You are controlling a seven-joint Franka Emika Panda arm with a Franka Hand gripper.
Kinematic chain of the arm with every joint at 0, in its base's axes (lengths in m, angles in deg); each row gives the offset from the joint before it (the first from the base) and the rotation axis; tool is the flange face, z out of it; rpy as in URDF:
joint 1: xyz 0 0 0.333 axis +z
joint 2: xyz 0 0 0 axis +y
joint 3: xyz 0 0 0.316 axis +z
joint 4: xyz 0.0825 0 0 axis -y
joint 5: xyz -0.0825 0 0.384 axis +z
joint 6: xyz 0 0 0 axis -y
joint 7: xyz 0.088 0 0 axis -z
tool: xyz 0 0 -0.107 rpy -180 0 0
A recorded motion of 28 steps. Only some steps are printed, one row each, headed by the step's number.
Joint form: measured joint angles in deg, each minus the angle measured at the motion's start. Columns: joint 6, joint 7, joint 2, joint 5, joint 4, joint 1, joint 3.
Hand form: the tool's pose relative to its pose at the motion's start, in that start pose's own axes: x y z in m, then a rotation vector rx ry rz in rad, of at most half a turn. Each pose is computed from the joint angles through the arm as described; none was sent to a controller.
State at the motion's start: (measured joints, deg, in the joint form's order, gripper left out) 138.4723 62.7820 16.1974 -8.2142 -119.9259 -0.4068 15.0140
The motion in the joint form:
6: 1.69 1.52 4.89 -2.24 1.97 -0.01 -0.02
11: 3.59 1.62 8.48 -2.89 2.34 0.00 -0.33
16: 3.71 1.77 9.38 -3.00 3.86 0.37 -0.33
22: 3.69 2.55 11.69 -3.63 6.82 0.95 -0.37
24: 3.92 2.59 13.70 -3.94 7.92 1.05 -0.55
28: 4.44 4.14 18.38 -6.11 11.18 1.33 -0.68
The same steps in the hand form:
6: 0.0039 -0.0072 0.0324 -0.0141 -0.0080 0.0001
11: 0.0039 -0.0058 0.0633 -0.0259 -0.0285 -0.0021
16: 0.0058 -0.0142 0.0622 -0.0132 -0.0234 -0.0042
22: 0.0097 -0.0281 0.0663 -0.0014 -0.0182 -0.0024
24: 0.0116 -0.0300 0.0799 -0.0086 -0.0273 -0.0025
28: 0.0152 -0.0388 0.1074 -0.0202 -0.0291 -0.0009

